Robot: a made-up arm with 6 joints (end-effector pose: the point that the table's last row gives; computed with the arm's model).
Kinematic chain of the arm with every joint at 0, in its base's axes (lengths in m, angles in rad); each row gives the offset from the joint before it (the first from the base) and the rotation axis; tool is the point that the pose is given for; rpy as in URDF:
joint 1: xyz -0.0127 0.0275 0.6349 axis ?
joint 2: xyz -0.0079 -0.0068 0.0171 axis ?
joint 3: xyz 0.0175 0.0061 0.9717 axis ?
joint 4: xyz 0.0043 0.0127 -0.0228 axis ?
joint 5: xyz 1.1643 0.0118 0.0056 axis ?
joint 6: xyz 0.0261 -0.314 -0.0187 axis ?
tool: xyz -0.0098 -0.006 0.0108 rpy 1.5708 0 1.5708
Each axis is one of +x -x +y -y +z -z.
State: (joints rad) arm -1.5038 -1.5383 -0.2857 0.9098 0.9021 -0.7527
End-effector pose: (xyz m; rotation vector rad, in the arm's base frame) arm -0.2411 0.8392 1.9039 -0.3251 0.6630 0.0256
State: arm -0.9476 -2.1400 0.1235 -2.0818 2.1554 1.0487
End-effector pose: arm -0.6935 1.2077 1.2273 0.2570 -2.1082 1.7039
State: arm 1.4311 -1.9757 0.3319 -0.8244 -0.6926 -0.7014
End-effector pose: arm -0.0340 -1.4842 1.3306 0.5883 -0.2105 -1.8891
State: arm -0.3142 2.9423 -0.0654 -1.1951 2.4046 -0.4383
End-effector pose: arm -1.0284 0.2252 -0.1580 1.3506 1.0632 -0.1398
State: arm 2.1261 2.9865 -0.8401 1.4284 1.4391 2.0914
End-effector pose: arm 0.5046 -0.7872 0.2351 1.4213 -0.7763 -0.5019
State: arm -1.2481 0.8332 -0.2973 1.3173 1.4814 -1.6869
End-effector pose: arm 0.4148 -1.4006 0.3319 2.0401 0.3763 2.1114
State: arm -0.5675 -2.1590 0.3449 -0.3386 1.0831 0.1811
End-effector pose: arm -1.6075 0.7093 0.9187 -1.7203 -1.1955 0.9149
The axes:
joint 1: +z
joint 2: +y
joint 3: -y
joint 4: -x
joint 5: -y
joint 6: -x

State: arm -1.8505 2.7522 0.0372 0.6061 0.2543 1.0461
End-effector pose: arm -0.0477 0.7392 -0.8786 -1.9889 -1.4881 -1.1265
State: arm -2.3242 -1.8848 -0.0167 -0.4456 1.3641 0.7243
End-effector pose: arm 0.5827 1.0525 1.5344 -1.6633 -0.2348 -0.6966
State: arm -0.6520 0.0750 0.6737 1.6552 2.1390 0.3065
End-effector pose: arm 0.7298 -0.4632 2.5068 -1.7300 0.9215 0.3788
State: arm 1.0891 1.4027 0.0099 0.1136 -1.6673 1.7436
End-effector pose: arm 0.7699 0.9251 -0.3368 1.0739 -1.3346 0.7921
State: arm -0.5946 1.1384 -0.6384 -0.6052 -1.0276 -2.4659
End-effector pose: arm 0.2219 -0.4021 -0.0388 -1.1903 2.2396 1.7326
